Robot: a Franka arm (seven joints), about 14 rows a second.
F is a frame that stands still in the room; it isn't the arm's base.
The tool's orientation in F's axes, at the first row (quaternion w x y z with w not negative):
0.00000 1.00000 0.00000 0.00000
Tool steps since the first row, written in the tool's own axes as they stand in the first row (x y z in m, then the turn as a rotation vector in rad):
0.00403 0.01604 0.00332 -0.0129 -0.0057 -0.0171
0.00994 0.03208 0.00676 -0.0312 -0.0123 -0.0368
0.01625 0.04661 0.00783 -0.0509 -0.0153 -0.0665
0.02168 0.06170 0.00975 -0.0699 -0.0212 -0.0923
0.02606 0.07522 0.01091 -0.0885 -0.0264 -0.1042
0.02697 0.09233 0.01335 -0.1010 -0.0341 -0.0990
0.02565 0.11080 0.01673 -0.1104 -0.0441 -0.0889
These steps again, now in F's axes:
0.00403 -0.01604 -0.00332 -0.0129 0.0057 0.0171
0.00994 -0.03208 -0.00676 -0.0312 0.0123 0.0368
0.01625 -0.04661 -0.00783 -0.0509 0.0153 0.0665
0.02168 -0.06170 -0.00975 -0.0699 0.0212 0.0923
0.02606 -0.07522 -0.01091 -0.0885 0.0264 0.1042
0.02697 -0.09233 -0.01335 -0.1010 0.0341 0.0990
0.02565 -0.11080 -0.01673 -0.1104 0.0441 0.0889

